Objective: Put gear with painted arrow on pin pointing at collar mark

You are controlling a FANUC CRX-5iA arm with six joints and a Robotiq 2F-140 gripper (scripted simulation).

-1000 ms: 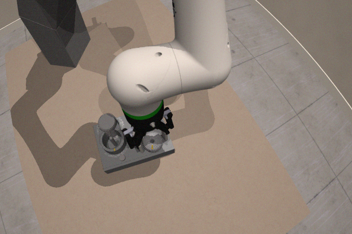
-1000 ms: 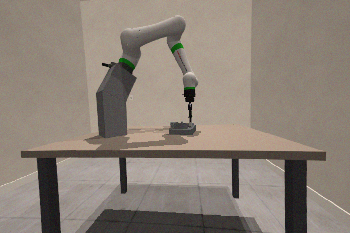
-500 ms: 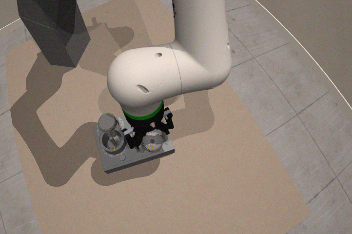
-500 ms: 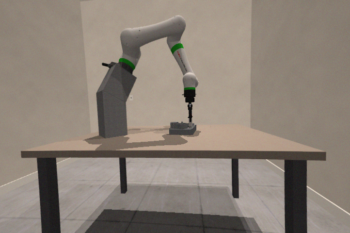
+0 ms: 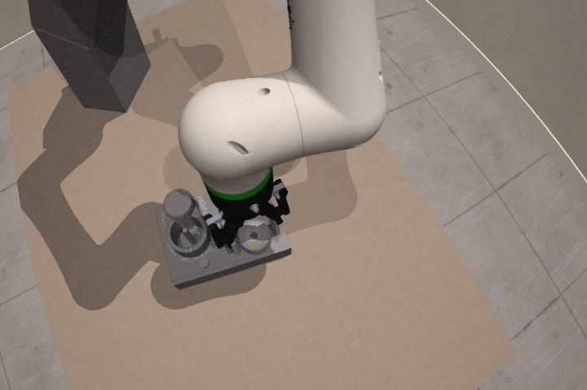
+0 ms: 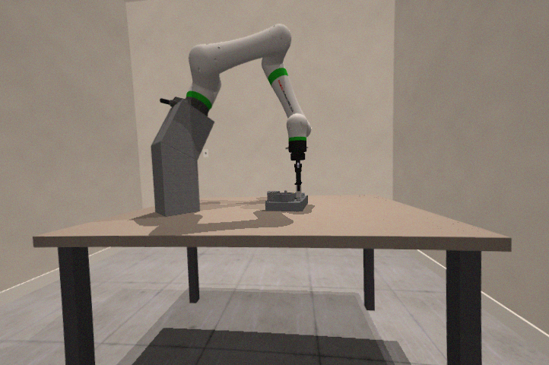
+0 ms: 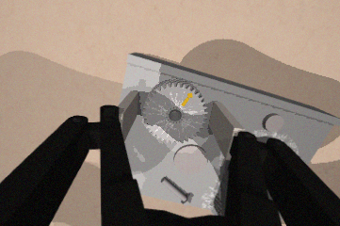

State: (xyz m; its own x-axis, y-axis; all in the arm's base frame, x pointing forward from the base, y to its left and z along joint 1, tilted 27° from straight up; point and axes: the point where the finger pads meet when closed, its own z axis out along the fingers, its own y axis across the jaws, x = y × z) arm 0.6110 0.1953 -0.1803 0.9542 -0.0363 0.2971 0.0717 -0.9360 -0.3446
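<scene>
My hand is 2 cm above the gear. The rest, counted from my hand: round disc (6 cm behind, 3 cm to the right, 3 cm below); then bolt (11 cm behind, 3 cm to the right, 2 cm below).
</scene>
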